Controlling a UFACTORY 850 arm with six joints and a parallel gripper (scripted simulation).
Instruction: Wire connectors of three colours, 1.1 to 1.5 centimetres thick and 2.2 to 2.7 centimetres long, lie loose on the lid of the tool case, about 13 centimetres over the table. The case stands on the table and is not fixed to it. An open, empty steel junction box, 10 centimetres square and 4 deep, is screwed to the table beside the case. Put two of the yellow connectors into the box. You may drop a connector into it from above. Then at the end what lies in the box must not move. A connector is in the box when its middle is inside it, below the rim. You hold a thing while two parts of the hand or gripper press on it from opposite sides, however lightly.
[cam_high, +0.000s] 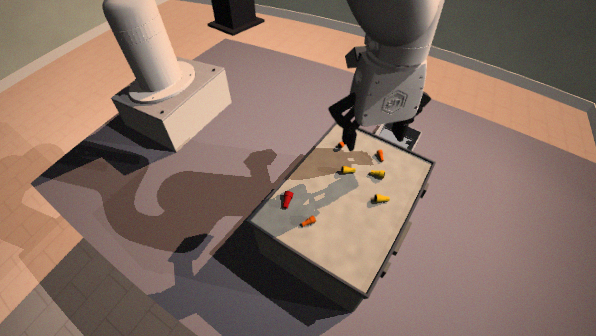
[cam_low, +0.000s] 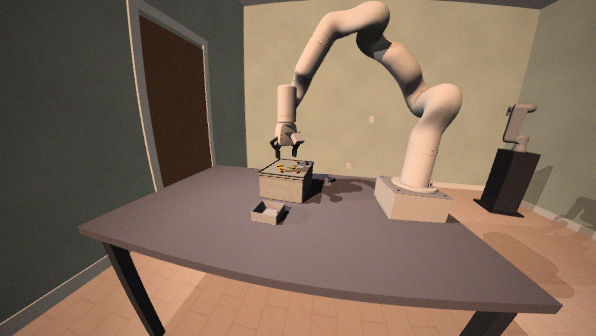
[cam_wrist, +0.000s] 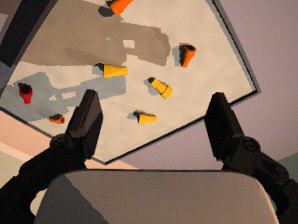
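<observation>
My gripper is now 11 cm above the tool case, 7 cm to the left of it and 1 cm short of it. Also, from my hand: red connector 16 cm to the right, 7 cm below, 6 cm behind.
</observation>
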